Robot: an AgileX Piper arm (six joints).
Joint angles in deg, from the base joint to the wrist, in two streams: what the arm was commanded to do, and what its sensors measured. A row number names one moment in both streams.
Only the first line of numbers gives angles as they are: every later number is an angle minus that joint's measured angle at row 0.
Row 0, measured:
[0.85 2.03 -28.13 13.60 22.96 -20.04]
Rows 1 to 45, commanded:
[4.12 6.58 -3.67 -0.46 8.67 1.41]
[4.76 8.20 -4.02 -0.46 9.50 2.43]
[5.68 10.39 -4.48 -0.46 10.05 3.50]
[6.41 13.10 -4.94 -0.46 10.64 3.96]
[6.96 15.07 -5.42 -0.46 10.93 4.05]
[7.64 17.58 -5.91 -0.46 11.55 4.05]
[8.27 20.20 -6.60 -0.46 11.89 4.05]
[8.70 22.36 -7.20 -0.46 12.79 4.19]
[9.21 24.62 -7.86 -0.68 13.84 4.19]
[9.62 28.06 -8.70 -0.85 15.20 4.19]
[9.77 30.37 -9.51 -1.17 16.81 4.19]
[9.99 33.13 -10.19 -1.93 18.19 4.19]
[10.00 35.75 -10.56 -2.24 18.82 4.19]
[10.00 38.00 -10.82 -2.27 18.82 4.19]
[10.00 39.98 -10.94 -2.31 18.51 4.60]
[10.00 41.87 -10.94 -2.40 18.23 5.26]
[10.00 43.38 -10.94 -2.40 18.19 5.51]
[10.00 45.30 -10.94 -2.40 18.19 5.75]
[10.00 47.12 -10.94 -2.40 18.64 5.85]
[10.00 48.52 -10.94 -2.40 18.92 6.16]
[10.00 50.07 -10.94 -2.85 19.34 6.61]
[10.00 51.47 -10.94 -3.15 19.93 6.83]
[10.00 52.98 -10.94 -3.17 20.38 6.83]
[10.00 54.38 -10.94 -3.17 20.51 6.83]
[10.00 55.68 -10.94 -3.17 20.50 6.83]
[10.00 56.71 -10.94 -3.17 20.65 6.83]
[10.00 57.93 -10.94 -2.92 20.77 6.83]
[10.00 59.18 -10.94 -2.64 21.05 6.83]
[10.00 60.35 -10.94 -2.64 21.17 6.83]
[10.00 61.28 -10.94 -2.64 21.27 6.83]
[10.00 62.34 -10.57 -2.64 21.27 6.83]
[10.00 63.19 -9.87 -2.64 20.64 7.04]
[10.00 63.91 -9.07 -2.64 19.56 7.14]
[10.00 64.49 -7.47 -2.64 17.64 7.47]
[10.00 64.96 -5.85 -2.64 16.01 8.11]
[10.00 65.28 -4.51 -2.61 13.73 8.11]
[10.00 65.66 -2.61 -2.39 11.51 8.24]
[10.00 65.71 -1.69 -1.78 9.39 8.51]
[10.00 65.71 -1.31 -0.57 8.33 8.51]
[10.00 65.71 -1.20 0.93 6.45 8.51]
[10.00 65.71 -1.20 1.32 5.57 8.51]
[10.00 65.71 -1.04 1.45 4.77 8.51]
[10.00 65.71 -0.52 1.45 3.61 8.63]
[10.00 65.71 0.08 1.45 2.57 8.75]
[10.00 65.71 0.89 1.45 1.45 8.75]
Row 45, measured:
[9.75 65.69 -0.96 0.73 6.38 8.38]
